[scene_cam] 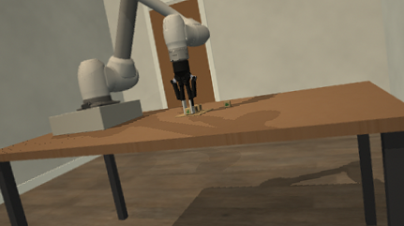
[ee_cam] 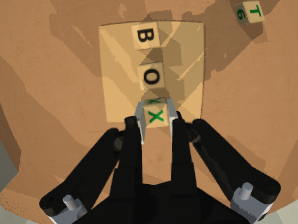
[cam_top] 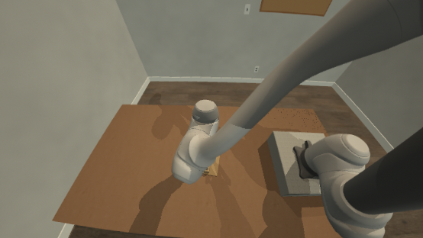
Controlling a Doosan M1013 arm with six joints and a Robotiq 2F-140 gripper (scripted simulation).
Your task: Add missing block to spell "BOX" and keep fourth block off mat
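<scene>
Right now my hand is 5 cm to the right of the mat and 4 cm above it.
</scene>
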